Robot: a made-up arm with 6 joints. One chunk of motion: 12 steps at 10 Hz.
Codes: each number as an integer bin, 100 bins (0 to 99) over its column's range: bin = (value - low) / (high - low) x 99, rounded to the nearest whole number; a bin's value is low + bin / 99 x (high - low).
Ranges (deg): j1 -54..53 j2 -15..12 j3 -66..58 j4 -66..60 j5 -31..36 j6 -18..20
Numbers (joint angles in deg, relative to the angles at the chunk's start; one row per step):
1: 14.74 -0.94 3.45 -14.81 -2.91 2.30
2: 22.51 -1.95 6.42 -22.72 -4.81 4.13
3: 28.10 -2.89 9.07 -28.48 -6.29 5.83
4: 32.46 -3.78 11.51 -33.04 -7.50 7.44
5: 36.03 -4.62 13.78 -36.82 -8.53 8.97
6: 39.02 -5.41 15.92 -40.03 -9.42 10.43
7: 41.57 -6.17 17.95 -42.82 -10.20 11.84
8: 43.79 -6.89 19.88 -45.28 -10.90 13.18
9: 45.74 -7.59 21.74 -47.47 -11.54 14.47
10: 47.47 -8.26 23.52 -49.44 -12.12 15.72
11: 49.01 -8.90 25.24 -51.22 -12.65 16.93
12: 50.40 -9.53 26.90 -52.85 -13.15 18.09
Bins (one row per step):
1: 64 52 55 40 42 53
2: 71 48 58 34 39 58
3: 76 44 60 29 37 62
4: 80 41 62 26 35 66
5: 83 38 64 23 33 70
6: 86 35 65 20 32 74
7: 88 32 67 18 31 78
8: 90 30 69 16 30 81
9: 92 27 70 15 29 85
10: 94 25 71 13 28 88
11: 95 22 73 12 27 91
12: 97 20 74 10 26 94

